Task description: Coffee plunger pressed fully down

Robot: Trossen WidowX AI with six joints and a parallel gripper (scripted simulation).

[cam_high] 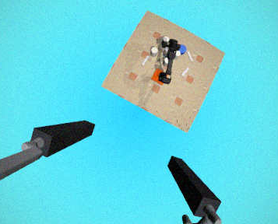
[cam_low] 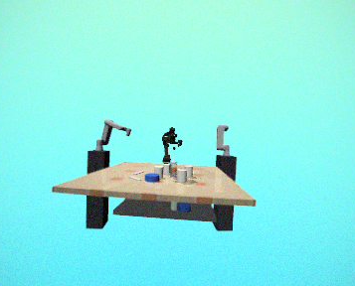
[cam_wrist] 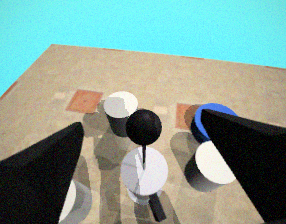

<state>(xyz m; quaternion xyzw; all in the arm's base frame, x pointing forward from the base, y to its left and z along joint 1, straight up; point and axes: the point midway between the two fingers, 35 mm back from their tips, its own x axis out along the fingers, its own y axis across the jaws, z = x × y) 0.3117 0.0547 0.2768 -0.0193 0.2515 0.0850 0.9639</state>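
My gripper tip is 80 mm above the coffee plunger. From my gripper tip the other things lie so: coffee press (10 mm behind, 10 mm to the right, 150 mm below).
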